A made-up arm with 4 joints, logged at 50 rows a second.
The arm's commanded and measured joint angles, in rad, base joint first. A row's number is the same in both.
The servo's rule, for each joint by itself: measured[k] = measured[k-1] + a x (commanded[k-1-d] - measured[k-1]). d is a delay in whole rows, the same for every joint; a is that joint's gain. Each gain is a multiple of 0.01, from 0.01 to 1. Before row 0 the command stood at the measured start. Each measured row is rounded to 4 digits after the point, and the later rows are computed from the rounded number. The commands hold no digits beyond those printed.
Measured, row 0:
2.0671, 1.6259, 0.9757, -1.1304
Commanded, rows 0 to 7:
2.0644, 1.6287, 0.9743, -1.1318
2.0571, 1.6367, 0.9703, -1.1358
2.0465, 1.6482, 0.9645, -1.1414
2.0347, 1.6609, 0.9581, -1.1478
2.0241, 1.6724, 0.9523, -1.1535
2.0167, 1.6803, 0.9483, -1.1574
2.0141, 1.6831, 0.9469, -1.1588
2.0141, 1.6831, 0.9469, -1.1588
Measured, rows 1 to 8:
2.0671, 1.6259, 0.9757, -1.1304
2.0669, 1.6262, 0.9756, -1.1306
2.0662, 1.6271, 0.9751, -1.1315
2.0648, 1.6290, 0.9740, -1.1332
2.0627, 1.6319, 0.9724, -1.1357
2.0600, 1.6355, 0.9704, -1.1387
2.0570, 1.6395, 0.9682, -1.1419
2.0540, 1.6434, 0.9661, -1.1448
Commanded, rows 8 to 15:
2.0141, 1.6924, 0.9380, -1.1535
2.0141, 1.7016, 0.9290, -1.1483
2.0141, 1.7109, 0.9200, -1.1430
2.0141, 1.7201, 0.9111, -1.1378
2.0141, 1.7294, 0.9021, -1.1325
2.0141, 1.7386, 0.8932, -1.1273
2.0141, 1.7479, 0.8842, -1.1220
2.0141, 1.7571, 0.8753, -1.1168
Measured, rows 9 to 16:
2.0512, 1.6470, 0.9642, -1.1472
2.0486, 1.6511, 0.9616, -1.1483
2.0462, 1.6556, 0.9583, -1.1483
2.0440, 1.6606, 0.9545, -1.1474
2.0419, 1.6660, 0.9502, -1.1458
2.0400, 1.6717, 0.9454, -1.1435
2.0382, 1.6777, 0.9402, -1.1407
2.0365, 1.6840, 0.9346, -1.1375

